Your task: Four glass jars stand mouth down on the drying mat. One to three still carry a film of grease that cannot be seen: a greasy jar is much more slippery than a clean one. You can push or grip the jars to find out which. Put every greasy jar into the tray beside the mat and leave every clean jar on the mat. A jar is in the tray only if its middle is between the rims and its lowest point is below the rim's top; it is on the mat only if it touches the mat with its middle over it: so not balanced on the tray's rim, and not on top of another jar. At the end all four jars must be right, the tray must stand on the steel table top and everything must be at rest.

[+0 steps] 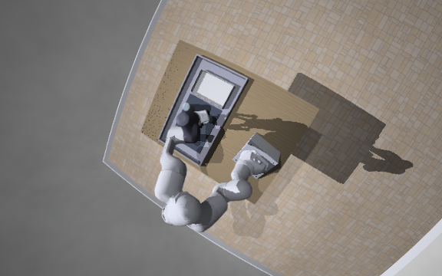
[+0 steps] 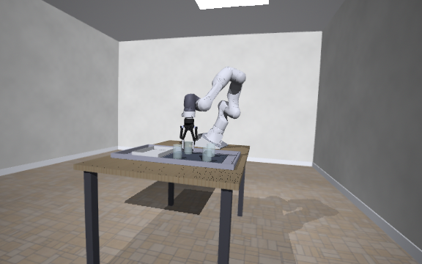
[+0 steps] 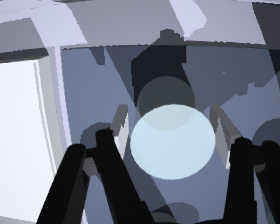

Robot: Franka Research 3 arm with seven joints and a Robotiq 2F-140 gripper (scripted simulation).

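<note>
The dark drying mat lies 100 mm to the left of my hand, 80 mm ahead of it and 70 mm below it. From my hand the other things lie so: white tray (220 mm to the right, 110 mm ahead, 60 mm below).
</note>
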